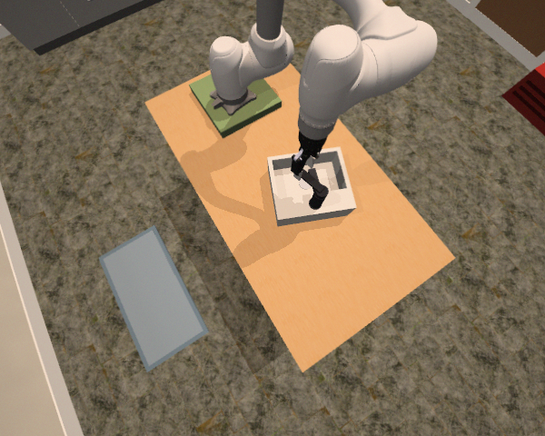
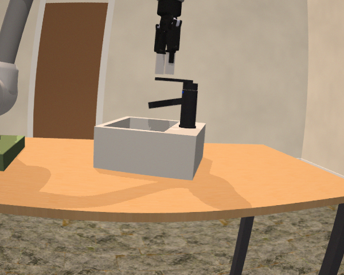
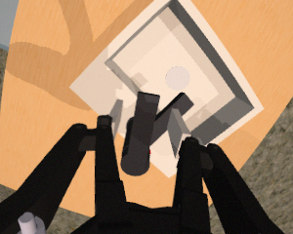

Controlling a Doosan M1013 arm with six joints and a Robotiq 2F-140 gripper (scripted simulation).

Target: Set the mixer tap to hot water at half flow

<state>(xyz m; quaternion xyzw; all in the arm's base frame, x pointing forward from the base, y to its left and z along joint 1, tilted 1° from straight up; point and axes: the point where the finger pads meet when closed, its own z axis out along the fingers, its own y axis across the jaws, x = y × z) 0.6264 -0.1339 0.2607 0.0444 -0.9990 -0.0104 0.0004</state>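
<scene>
The lever is 4 cm ahead of my hand and 5 cm below it. Also, from my hand: black mixer tap: 7 cm ahead, 1 cm to the left, 9 cm below; white basin: 1 cm behind, 7 cm to the left, 27 cm below.
</scene>
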